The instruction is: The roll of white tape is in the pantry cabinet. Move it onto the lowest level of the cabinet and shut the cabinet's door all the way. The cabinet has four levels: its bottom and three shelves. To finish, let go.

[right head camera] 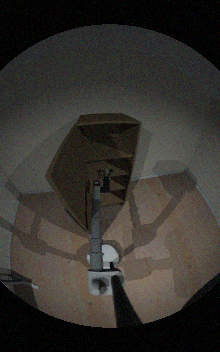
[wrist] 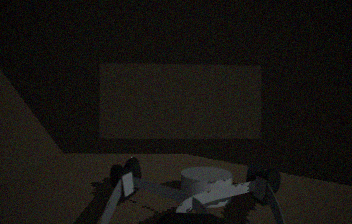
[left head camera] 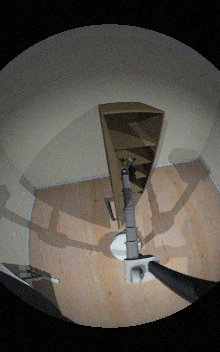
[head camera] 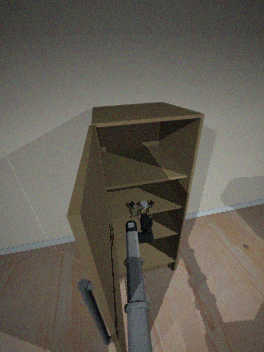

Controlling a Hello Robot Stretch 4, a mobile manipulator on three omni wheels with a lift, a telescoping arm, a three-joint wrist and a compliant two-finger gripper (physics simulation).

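Frame: origin at the robot's base, x up, y back, z right, level; millimetres.
Seen in the pictures: gripper, between the fingertips: (right head camera: 105, 168) (wrist: 193, 172) (left head camera: 128, 157) (head camera: 141, 201); robot's base, origin of its link: (right head camera: 103, 256) (left head camera: 124, 245).
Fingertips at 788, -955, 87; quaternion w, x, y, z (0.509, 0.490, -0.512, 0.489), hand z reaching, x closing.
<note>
Offsets run from my fingertips to a thing's top centre, as dx, dy, dz. "*": to the spot under its first point.
The roll of white tape {+7, +26, +13} (head camera: 144, 204) (wrist: 206, 179) stands on the middle of the three shelves in the pantry cabinet (head camera: 147, 111) (left head camera: 131, 107) (right head camera: 110, 118). My gripper (head camera: 141, 205) (left head camera: 128, 160) (right head camera: 105, 172) (wrist: 193, 172) is open inside the cabinet at that shelf. Its fingers are spread to the left and right of the tape, with gaps on both sides; the left gap looks wider in the wrist view. The finger linkage hides the lower front of the tape. The cabinet door {* +532, +603, -166} (head camera: 90, 200) (right head camera: 67, 175) stands wide open on the left.
The door's grey handle {* +175, +665, -207} (head camera: 95, 310) (left head camera: 110, 209) points out from its outer face. My telescoping arm (head camera: 135, 285) (left head camera: 129, 215) (right head camera: 96, 220) reaches into the cabinet close to the right of the open door. The top shelf (head camera: 145, 183) lies above the gripper. A wall is behind the cabinet.
</note>
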